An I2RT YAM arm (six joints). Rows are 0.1 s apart.
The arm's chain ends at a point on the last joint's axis. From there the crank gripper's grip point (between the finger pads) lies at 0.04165 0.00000 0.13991 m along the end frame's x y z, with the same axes.
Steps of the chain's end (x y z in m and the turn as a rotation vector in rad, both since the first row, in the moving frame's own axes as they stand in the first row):
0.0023, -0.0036, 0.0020, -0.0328, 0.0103, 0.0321
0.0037, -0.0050, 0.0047, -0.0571, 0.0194, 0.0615
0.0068, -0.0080, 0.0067, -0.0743, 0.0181, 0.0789
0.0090, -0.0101, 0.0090, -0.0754, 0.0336, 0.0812
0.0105, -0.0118, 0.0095, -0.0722, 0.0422, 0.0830
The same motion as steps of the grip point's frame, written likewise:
0.0036, 0.0023, 0.0015, -0.0328, 0.0103, 0.0321
0.0061, 0.0056, 0.0036, -0.0571, 0.0194, 0.0615
0.0088, 0.0057, 0.0054, -0.0743, 0.0181, 0.0789
0.0131, 0.0039, 0.0070, -0.0754, 0.0336, 0.0812
0.0158, 0.0019, 0.0071, -0.0722, 0.0422, 0.0830

